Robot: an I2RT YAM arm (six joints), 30 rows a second.
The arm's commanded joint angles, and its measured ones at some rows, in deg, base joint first. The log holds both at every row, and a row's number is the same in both.
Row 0, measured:
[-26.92, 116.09, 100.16, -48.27, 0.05, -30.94]
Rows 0 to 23, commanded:
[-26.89, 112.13, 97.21, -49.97, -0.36, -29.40]
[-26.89, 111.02, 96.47, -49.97, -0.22, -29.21]
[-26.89, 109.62, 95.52, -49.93, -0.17, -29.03]
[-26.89, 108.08, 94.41, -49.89, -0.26, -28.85]
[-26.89, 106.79, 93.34, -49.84, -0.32, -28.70]
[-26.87, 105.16, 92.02, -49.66, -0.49, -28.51]
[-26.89, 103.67, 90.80, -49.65, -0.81, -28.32]
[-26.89, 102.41, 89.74, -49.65, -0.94, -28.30]
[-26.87, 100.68, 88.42, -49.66, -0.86, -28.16]
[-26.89, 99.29, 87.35, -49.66, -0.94, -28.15]
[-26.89, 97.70, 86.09, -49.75, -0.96, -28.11]
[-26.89, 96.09, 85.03, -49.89, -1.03, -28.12]
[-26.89, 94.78, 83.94, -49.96, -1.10, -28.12]
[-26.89, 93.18, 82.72, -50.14, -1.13, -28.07]
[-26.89, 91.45, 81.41, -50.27, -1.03, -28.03]
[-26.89, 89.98, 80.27, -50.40, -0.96, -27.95]
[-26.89, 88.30, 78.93, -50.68, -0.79, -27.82]
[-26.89, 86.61, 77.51, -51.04, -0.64, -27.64]
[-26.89, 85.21, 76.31, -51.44, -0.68, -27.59]
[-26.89, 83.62, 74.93, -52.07, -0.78, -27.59]
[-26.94, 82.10, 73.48, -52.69, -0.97, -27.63]
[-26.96, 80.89, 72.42, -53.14, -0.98, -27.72]
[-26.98, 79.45, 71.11, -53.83, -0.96, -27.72]
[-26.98, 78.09, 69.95, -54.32, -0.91, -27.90]
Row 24, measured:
[-26.94, 80.86, 73.36, -51.83, -0.40, -28.40]
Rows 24 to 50, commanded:
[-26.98, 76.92, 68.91, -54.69, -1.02, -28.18]
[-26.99, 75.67, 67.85, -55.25, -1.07, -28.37]
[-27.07, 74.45, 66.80, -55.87, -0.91, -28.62]
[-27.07, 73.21, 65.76, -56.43, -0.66, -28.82]
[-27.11, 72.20, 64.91, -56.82, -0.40, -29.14]
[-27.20, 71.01, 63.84, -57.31, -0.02, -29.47]
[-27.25, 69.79, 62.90, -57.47, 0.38, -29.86]
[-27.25, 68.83, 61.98, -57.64, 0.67, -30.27]
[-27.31, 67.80, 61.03, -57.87, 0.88, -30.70]
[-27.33, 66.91, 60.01, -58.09, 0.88, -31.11]
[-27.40, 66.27, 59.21, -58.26, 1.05, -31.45]
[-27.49, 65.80, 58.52, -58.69, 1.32, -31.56]
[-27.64, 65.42, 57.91, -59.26, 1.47, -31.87]
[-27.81, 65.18, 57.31, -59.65, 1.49, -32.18]
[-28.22, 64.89, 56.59, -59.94, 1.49, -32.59]
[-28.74, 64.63, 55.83, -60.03, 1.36, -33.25]
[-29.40, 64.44, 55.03, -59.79, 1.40, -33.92]
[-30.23, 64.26, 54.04, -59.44, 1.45, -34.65]
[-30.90, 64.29, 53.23, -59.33, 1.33, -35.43]
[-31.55, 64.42, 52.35, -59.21, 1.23, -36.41]
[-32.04, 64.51, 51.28, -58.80, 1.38, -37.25]
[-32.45, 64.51, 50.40, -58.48, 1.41, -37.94]
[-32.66, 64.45, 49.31, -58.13, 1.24, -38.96]
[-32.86, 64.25, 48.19, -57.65, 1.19, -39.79]
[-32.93, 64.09, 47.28, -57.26, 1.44, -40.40]
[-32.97, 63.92, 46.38, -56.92, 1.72, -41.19]
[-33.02, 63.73, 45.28, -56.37, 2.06, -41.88]
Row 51, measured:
[-32.75, 64.93, 48.05, -58.28, 1.43, -38.46]
